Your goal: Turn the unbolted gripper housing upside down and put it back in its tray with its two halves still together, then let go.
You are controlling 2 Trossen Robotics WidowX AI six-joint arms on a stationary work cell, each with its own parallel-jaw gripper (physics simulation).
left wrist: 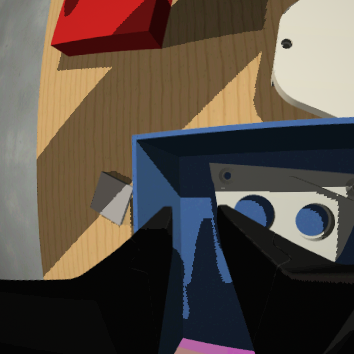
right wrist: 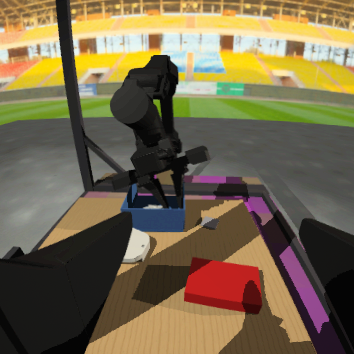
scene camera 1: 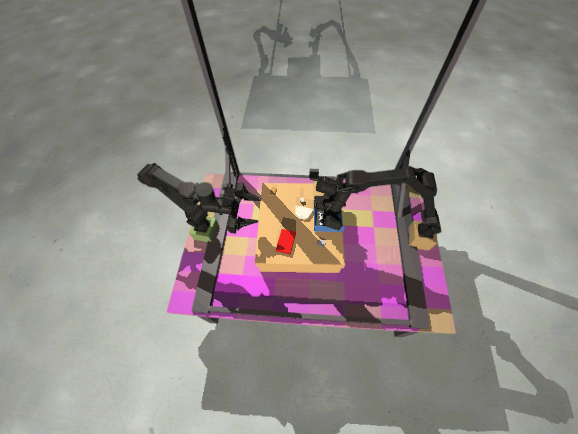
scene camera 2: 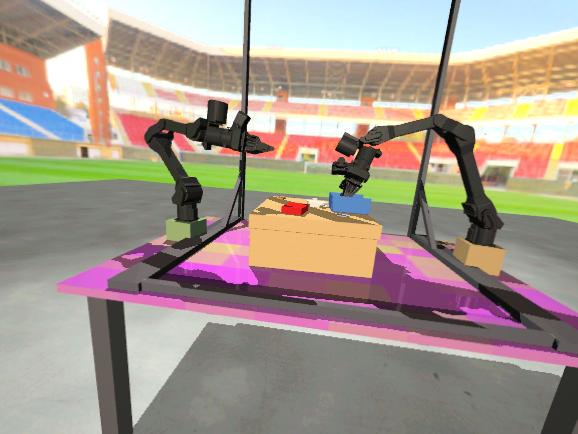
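Pixels of known places: left gripper, fingertip midpoint: [left wrist: 194, 213] [scene camera 1: 322, 225] [scene camera 2: 342, 203]; right gripper, fingertip midpoint: [right wrist: 217, 223] [scene camera 1: 260, 210] [scene camera 2: 271, 148]; left arm's base, link origin: [scene camera 1: 425, 231] [scene camera 2: 479, 242]; right arm's base, link origin: [scene camera 1: 202, 225] [scene camera 2: 187, 219].
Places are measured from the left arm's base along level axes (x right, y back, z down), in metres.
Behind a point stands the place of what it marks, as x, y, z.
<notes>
The white housing [left wrist: 287, 200] {-0.065, -0.481, -0.085} [right wrist: 152, 206] {-0.059, -0.451, -0.089} lies inside the blue tray [scene camera 1: 330, 229] {-0.119, -0.433, -0.094} [scene camera 2: 350, 204] {-0.121, -0.441, -0.100} [left wrist: 155, 180] {-0.126, -0.482, -0.109} [right wrist: 160, 220] {-0.090, -0.506, -0.099}. Two round holes show in its face; whether its two halves sit together cannot be made out. My left gripper [scene camera 2: 348, 195] {-0.109, -0.468, -0.098} [left wrist: 194, 213] {-0.109, -0.468, -0.098} [right wrist: 174, 210] {-0.109, -0.468, -0.098} points down into the tray, its fingers a little apart with nothing between them. In the left wrist view one finger is by the tray's end wall, and the other covers part of the housing. My right gripper [scene camera 1: 259, 210] {-0.174, -0.700, -0.257} [scene camera 2: 272, 148] {-0.174, -0.700, -0.257} [right wrist: 217, 223] {-0.174, -0.700, -0.257} is wide open and empty, away from the tray.
The tray stands on a wooden box [scene camera 1: 300, 266] {-0.283, -0.529, -0.046} [scene camera 2: 310, 250] {-0.264, -0.539, 0.023}. A cream plate [scene camera 1: 303, 212] {-0.055, -0.557, -0.089} [left wrist: 320, 60] {-0.057, -0.552, -0.088} [right wrist: 137, 246] {-0.067, -0.565, -0.088} lies beside the tray. A grey block [scene camera 1: 321, 243] {-0.180, -0.460, -0.074} [left wrist: 111, 197] {-0.176, -0.461, -0.074} [right wrist: 210, 223] {-0.180, -0.467, -0.074} and a red block [scene camera 1: 286, 241] {-0.205, -0.602, -0.091} [scene camera 2: 295, 208] {-0.248, -0.595, -0.090} [left wrist: 105, 25] {-0.191, -0.582, -0.091} [right wrist: 222, 282] {-0.199, -0.611, -0.091} are nearby.
</notes>
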